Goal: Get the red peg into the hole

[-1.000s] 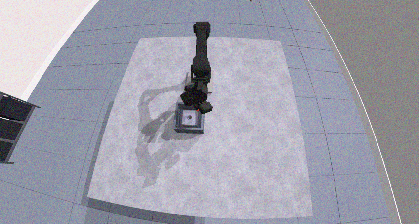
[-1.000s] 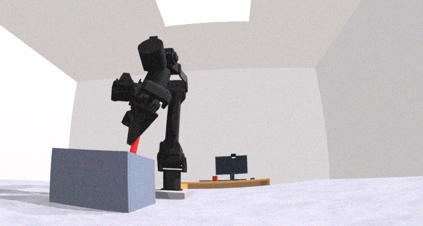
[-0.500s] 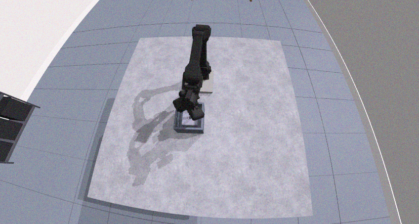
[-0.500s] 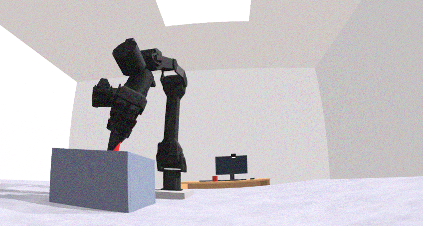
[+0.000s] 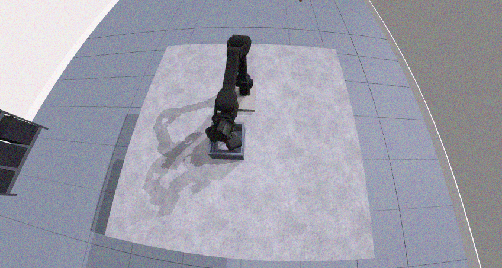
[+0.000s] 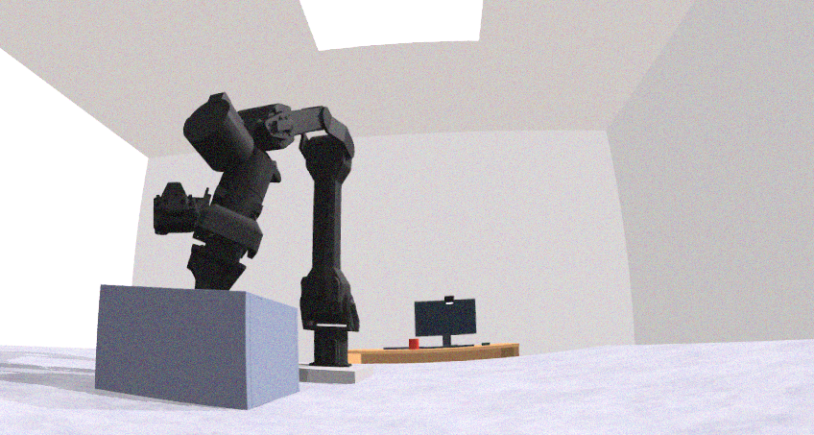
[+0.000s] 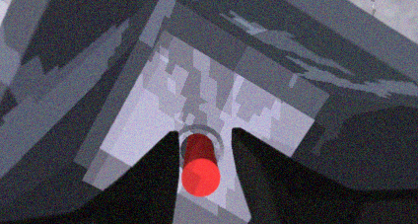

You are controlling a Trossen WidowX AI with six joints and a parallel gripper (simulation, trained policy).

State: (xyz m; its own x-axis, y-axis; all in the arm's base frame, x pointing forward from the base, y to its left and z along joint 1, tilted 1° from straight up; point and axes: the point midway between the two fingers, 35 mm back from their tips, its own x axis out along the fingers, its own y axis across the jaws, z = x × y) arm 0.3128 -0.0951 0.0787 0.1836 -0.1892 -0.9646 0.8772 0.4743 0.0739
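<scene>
Now: gripper tip 10 mm past the red peg and 10 mm to the right of it. The rest, counted from my gripper tip: grey box (10 mm to the left, 40 mm below).
</scene>
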